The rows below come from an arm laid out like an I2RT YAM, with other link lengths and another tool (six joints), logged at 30 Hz.
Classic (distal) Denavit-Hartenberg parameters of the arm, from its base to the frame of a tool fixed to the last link. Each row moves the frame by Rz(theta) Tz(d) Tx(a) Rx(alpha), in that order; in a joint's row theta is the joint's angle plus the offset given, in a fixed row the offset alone. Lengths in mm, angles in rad.
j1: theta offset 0; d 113.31; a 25; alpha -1.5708
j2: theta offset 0; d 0; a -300.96; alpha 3.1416
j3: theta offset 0.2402; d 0; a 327.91; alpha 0
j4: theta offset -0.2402; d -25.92; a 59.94; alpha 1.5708
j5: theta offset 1.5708; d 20.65; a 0; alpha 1.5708
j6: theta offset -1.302; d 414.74; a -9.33; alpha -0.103
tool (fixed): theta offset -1.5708; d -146.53; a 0; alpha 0
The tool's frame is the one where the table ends.
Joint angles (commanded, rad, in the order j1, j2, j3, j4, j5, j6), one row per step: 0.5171, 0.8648, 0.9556, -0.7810, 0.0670, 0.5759; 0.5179, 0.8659, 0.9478, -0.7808, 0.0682, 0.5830; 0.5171, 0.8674, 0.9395, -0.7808, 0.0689, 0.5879; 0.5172, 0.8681, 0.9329, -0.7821, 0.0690, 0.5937; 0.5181, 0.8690, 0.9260, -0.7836, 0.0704, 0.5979; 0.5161, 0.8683, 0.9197, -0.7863, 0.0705, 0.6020; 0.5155, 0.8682, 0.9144, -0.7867, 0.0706, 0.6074; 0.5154, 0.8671, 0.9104, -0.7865, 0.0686, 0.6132; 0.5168, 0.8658, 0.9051, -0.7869, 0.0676, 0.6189; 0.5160, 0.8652, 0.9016, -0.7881, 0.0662, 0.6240; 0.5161, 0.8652, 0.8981, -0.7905, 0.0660, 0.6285; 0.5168, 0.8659, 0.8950, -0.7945, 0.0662, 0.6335
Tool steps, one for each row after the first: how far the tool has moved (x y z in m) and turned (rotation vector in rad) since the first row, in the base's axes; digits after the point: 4 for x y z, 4 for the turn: -0.0006, -0.0004, -0.0046, 0.0000, 0.0095, -0.0047; -0.0010, -0.0012, -0.0096, -0.0018, 0.0193, -0.0092; -0.0019, -0.0017, -0.0138, -0.0022, 0.0286, -0.0129; -0.0028, -0.0024, -0.0182, -0.0047, 0.0375, -0.0159; -0.0037, -0.0038, -0.0220, -0.0060, 0.0459, -0.0207; -0.0042, -0.0044, -0.0249, -0.0052, 0.0524, -0.0249; -0.0049, -0.0043, -0.0265, -0.0014, 0.0572, -0.0274; -0.0061, -0.0041, -0.0290, 0.0008, 0.0631, -0.0290; -0.0068, -0.0044, -0.0309, 0.0030, 0.0688, -0.0322; -0.0077, -0.0049, -0.0333, 0.0032, 0.0753, -0.0350; -0.0090, -0.0054, -0.0361, 0.0025, 0.0835, -0.0379
